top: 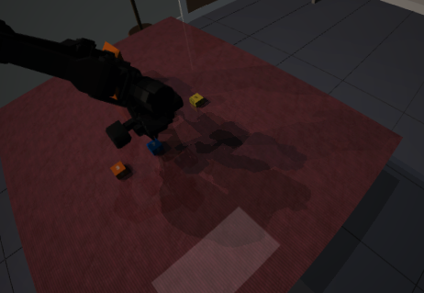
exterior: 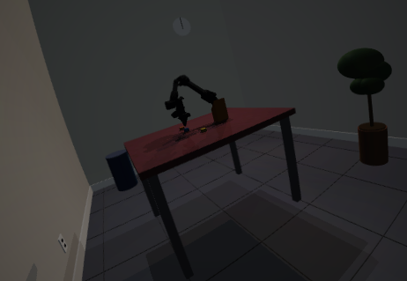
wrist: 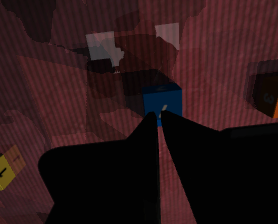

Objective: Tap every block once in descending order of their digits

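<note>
My gripper tip is 3 cm above the blue block, 1 cm to the left of it and 1 cm past it. From my gripper tip the other things lie so: orange block (12 cm to the right, 3 cm below, 3 cm behind); yellow block (19 cm to the left, 3 cm below, 3 cm behind).
</note>
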